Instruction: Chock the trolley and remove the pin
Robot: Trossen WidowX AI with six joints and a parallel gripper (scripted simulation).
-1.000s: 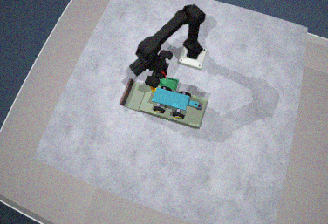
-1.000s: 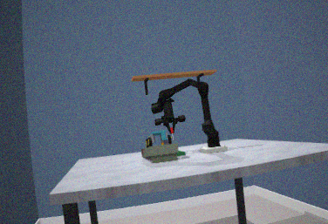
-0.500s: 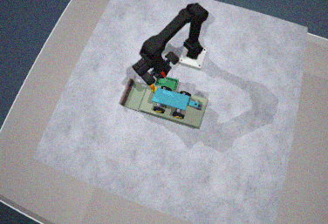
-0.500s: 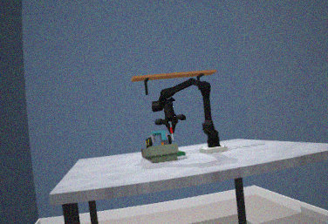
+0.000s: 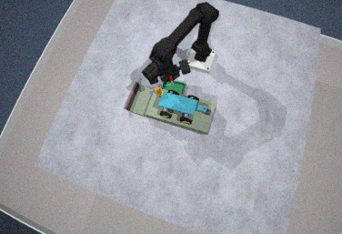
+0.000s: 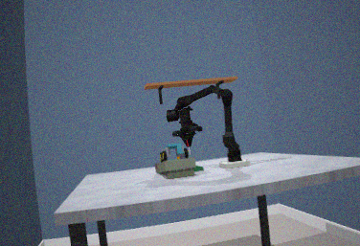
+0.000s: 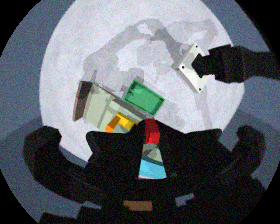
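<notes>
My gripper tip is right at the red-headed stop pin. From my gripper tip the other things lie so: brown ramp lip (11 cm ahead, 18 cm to the right, 11 cm below); trolley (10 cm ahead, 8 cm to the left, 2 cm below); yellow chock (6 cm ahead, 2 cm to the right, 5 cm below).
</notes>
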